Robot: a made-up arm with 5 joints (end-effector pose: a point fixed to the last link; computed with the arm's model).
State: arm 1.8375 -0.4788 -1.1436 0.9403 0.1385
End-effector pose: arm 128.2 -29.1 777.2 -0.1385 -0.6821 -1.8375
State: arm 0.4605 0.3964 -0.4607 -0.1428 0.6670
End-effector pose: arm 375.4 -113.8 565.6 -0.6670 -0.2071 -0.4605
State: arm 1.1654 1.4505 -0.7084 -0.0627 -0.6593
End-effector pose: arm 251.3 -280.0 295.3 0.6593 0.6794 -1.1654
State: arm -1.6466 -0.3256 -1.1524 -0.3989 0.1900
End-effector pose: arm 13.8 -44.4 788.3 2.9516 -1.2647 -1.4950
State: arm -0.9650 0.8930 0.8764 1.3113 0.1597
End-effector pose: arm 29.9 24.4 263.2 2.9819 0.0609 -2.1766
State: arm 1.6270 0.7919 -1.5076 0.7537 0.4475
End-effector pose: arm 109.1 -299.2 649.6 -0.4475 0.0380 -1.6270
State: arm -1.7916 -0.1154 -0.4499 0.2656 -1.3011
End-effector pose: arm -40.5 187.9 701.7 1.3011 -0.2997 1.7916
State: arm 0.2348 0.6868 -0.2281 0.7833 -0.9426
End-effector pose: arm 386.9 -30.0 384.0 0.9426 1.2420 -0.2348
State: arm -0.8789 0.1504 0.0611 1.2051 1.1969
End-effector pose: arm 205.5 213.1 453.2 -1.1969 1.4166 0.8789
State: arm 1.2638 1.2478 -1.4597 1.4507 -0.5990
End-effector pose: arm 229.4 -311.5 478.5 0.5990 1.2388 -1.2638
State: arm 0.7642 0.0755 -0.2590 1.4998 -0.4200
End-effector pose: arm 305.7 -158.3 541.6 0.4200 1.3163 -0.7642
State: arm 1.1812 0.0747 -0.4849 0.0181 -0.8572
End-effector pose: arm 227.6 -235.0 668.9 0.8572 -0.3921 -1.1812
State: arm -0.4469 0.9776 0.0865 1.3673 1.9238
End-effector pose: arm 214.6 90.5 261.0 1.2178 0.7102 -2.6947
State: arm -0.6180 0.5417 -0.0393 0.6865 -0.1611
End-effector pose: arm 272.0 199.1 382.6 0.1611 1.1889 0.6180
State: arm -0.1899 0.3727 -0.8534 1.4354 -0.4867
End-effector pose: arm 329.6 94.6 600.4 0.4867 0.9547 0.1899
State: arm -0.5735 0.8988 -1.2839 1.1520 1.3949
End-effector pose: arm 311.0 185.6 552.9 -1.3949 0.7669 0.5735
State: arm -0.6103 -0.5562 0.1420 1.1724 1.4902
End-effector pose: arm 220.0 134.7 603.6 -1.4902 0.7582 0.6103
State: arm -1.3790 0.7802 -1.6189 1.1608 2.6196
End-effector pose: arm 84.1 243.1 669.0 -2.6196 0.3221 1.3790
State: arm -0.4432 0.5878 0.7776 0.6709 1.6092
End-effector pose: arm 161.6 67.4 254.6 1.5324 1.1053 -2.6984
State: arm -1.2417 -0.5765 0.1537 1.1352 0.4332
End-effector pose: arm 85.5 195.2 604.8 -0.4332 0.7124 1.2417
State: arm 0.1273 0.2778 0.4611 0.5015 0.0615
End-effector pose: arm 320.5 7.8 350.6 -0.0615 1.2404 -0.1273
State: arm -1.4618 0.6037 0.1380 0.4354 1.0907
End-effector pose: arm 53.4 248.8 333.7 -1.0907 1.1771 1.4618
